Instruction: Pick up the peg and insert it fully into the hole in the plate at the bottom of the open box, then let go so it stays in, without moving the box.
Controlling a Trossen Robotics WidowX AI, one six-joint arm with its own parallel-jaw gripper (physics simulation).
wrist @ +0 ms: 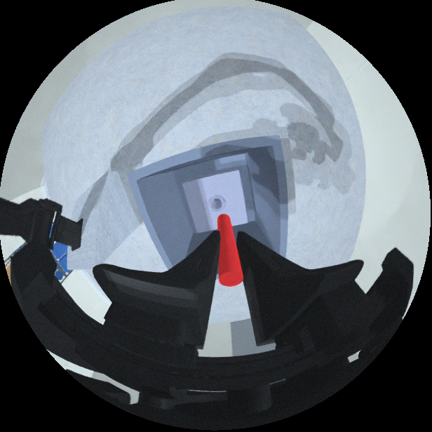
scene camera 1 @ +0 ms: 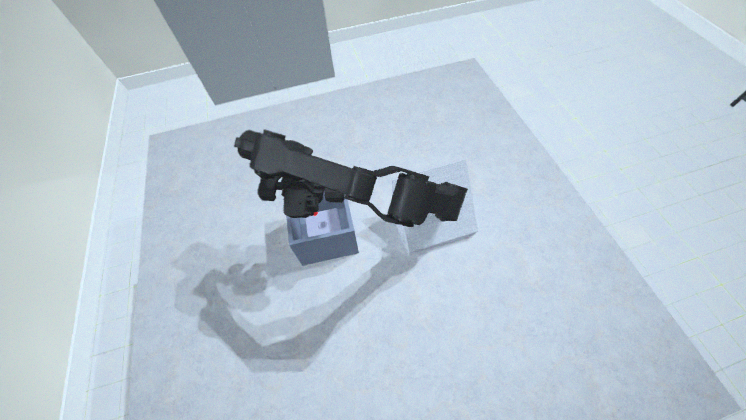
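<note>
A red peg is held between the fingers of my gripper, which is shut on it. In the scene view a small red bit of the peg shows beside the dark gripper body. The open blue-grey box stands on the mat below the gripper. The pale plate lies at its bottom. The round hole shows uncovered in the plate. In the wrist view the peg's far end appears just below the hole and overlaps the plate's near part. The peg's height above the plate is hard to tell.
A pale block stands on the mat to the right of the box in the scene view, partly under the arm. The grey mat extends around both. A tall grey panel stands beyond the mat's back edge.
</note>
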